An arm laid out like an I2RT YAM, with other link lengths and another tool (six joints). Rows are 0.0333 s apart.
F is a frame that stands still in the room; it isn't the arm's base.
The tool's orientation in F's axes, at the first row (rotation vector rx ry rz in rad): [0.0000, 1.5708, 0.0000]
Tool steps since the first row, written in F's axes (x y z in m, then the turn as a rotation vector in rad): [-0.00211, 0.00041, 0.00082, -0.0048, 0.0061, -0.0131]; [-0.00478, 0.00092, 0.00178, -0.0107, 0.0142, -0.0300]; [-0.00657, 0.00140, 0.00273, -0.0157, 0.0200, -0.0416]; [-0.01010, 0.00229, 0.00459, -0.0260, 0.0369, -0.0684]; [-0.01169, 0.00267, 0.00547, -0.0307, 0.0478, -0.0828]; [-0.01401, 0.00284, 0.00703, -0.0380, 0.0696, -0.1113]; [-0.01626, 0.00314, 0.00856, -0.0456, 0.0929, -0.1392]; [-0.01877, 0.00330, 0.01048, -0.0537, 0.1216, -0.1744]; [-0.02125, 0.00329, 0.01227, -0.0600, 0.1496, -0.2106]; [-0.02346, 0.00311, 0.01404, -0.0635, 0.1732, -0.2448]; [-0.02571, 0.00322, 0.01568, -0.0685, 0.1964, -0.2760]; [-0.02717, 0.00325, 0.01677, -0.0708, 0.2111, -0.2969]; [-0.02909, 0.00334, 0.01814, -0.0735, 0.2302, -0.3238]
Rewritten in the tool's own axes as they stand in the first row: [-0.00082, 0.00041, -0.00211, 0.0131, 0.0061, -0.0048]; [-0.00178, 0.00092, -0.00478, 0.0300, 0.0142, -0.0107]; [-0.00273, 0.00140, -0.00657, 0.0416, 0.0200, -0.0157]; [-0.00459, 0.00229, -0.01010, 0.0684, 0.0369, -0.0260]; [-0.00547, 0.00267, -0.01169, 0.0828, 0.0478, -0.0307]; [-0.00703, 0.00284, -0.01401, 0.1113, 0.0696, -0.0380]; [-0.00856, 0.00314, -0.01626, 0.1392, 0.0929, -0.0456]; [-0.01048, 0.00330, -0.01877, 0.1744, 0.1216, -0.0537]; [-0.01227, 0.00329, -0.02125, 0.2106, 0.1496, -0.0600]; [-0.01404, 0.00311, -0.02346, 0.2448, 0.1732, -0.0635]; [-0.01568, 0.00322, -0.02571, 0.2760, 0.1964, -0.0685]; [-0.01677, 0.00325, -0.02717, 0.2969, 0.2111, -0.0708]; [-0.01814, 0.00334, -0.02909, 0.3238, 0.2302, -0.0735]
